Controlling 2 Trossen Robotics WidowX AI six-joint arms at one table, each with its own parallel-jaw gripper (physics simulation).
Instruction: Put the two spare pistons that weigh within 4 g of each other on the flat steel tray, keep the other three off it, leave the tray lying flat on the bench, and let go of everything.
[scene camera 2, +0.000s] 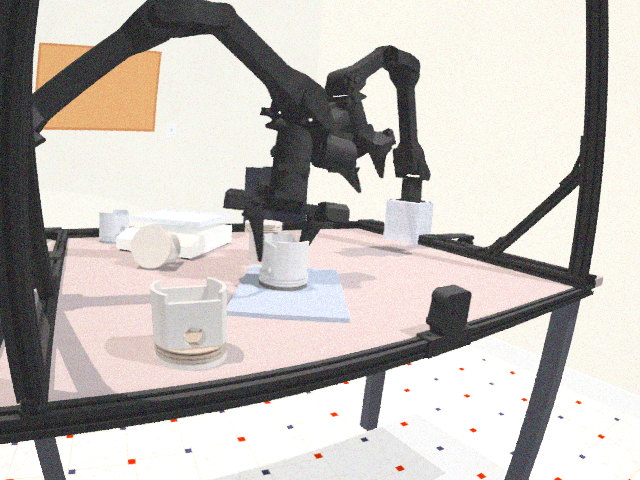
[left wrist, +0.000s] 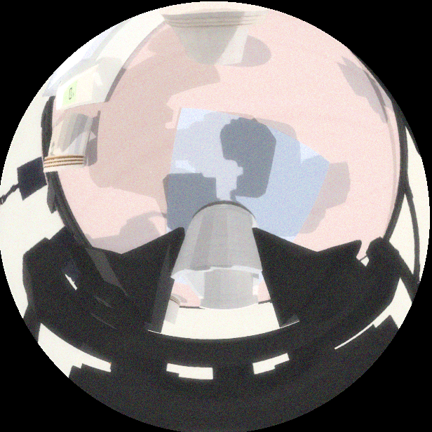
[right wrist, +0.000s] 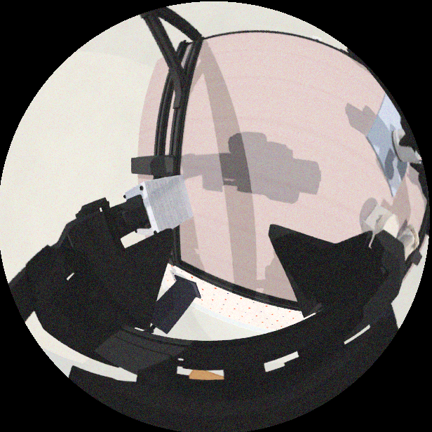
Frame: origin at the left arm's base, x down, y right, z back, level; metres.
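Where they show: left gripper, between the fingertips: (scene camera 2: 278, 263); right gripper, between the fingertips: (scene camera 2: 370, 185); right arm's base, origin of its link: (scene camera 2: 410, 201).
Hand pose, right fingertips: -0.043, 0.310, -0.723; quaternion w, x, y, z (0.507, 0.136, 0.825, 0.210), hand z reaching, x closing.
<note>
Each offset is from my right fingertips to the centre of the thing, as dx, dy, dz. "spot": to the spot under its first point.
My left gripper (scene camera 2: 285, 251) (left wrist: 218, 232) is shut on a pale grey upright piston @(+0.104, -0.024, +0.423) (scene camera 2: 284, 266) (left wrist: 220, 245), its base at or just above the flat light-blue tray @(+0.143, -0.010, +0.428) (scene camera 2: 310, 304) (left wrist: 300, 200) (right wrist: 382, 115); whether they touch is unclear. One piston @(+0.112, -0.008, +0.676) (scene camera 2: 188, 330) stands upright at the front left. Another piston @(+0.115, -0.270, +0.426) (scene camera 2: 155, 246) lies on its side before the scale. A piston @(+0.112, -0.497, +0.324) (scene camera 2: 113, 225) stands at the far left. A further piston (scene camera 2: 255, 243) is partly hidden behind my left gripper. My right gripper (scene camera 2: 370, 183) (right wrist: 222, 231) is open and empty, high above the bench.
A white scale @(spot: +0.123, -0.251, +0.295) (scene camera 2: 206, 242) (left wrist: 80, 92) stands on the pink bench at the back left. A pale metal block (scene camera 2: 408, 219) (right wrist: 167, 202) shows below the right arm at the back right. A dark frame rail (scene camera 2: 310, 366) borders the front, with a black box (scene camera 2: 449, 310) fixed on it.
</note>
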